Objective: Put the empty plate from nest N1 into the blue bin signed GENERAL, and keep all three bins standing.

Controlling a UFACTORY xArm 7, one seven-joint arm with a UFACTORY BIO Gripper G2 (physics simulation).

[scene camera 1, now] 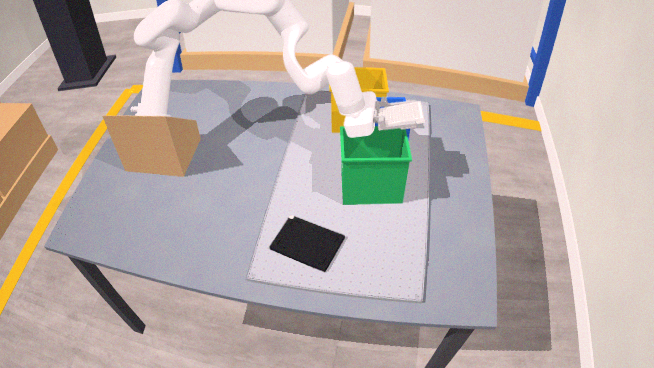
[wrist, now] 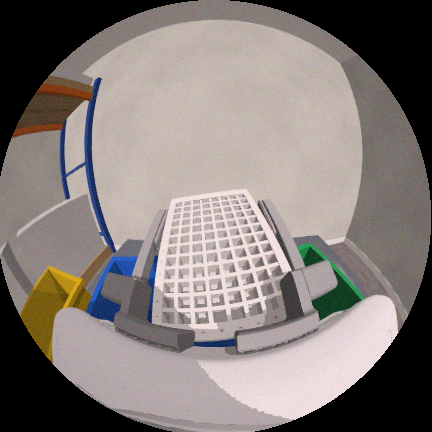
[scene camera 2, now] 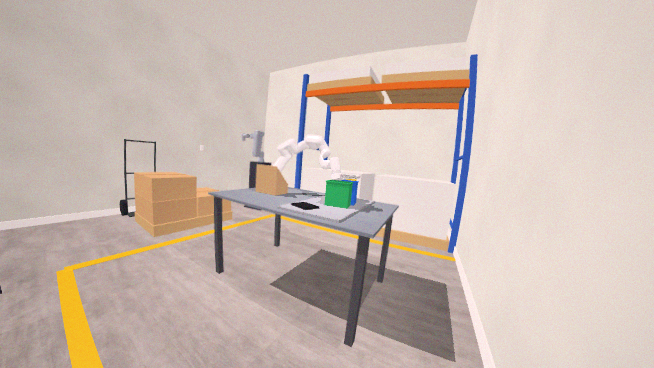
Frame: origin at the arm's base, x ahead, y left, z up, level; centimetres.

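Seen in the pictures: end effector, tool point: (scene camera 1: 408,114) (wrist: 213,225) (scene camera 2: 355,177); arm's base, origin of the base link: (scene camera 1: 152,117) (scene camera 2: 273,173).
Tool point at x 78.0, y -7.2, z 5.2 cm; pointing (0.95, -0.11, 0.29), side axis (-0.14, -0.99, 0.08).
Pixels of each thing's middle, then the offset from my tool point to it. "pt": a spot on its surface instead. Level surfaces: height alone.
- white plate, body centre: (wrist: 216,244) (scene camera 1: 400,115) dx -2.3, dy +0.1, dz -0.3 cm
- blue bin, body centre: (wrist: 174,349) (scene camera 1: 376,133) (scene camera 2: 345,191) dx -7.8, dy +6.2, dz -13.0 cm
- green bin, body centre: (wrist: 280,341) (scene camera 1: 373,166) (scene camera 2: 338,193) dx -9.5, dy -7.1, dz -13.0 cm
- yellow bin, surface spot: (scene camera 1: 340,117) pt dx -18.6, dy +16.5, dz -15.4 cm
- perforated light board, its level: dz -21.9 cm
- grey table, its level: dz -23.2 cm
- tray, body centre: (scene camera 1: 307,242) (scene camera 2: 305,205) dx -27.0, dy -26.8, dz -21.2 cm
My gripper (scene camera 1: 394,118) (wrist: 214,212) is shut on the white plate (scene camera 1: 406,113) (wrist: 215,250), a gridded block of square wells, held by its long sides. The plate is up in the air near bin-rim height or above it. In scene camera 1 it hides most of the blue bin (scene camera 1: 397,100) (scene camera 2: 354,192) (wrist: 102,297). In the wrist view, blue shows left of the plate and in a strip below its near edge. The green bin (scene camera 1: 375,182) (scene camera 2: 339,194) (wrist: 346,299) and the yellow bin (scene camera 1: 340,117) (wrist: 42,312) stand on either side. All three bins look upright. No sign is readable.
The bins stand on a perforated light board (scene camera 1: 380,260) on the grey table (scene camera 1: 200,215) (scene camera 2: 250,200). A flat black nest or tray (scene camera 1: 307,243) (scene camera 2: 305,205) lies on the board, nearer the front. A brown box-like block (scene camera 1: 150,145) (scene camera 2: 269,180) stands before the arm's base.
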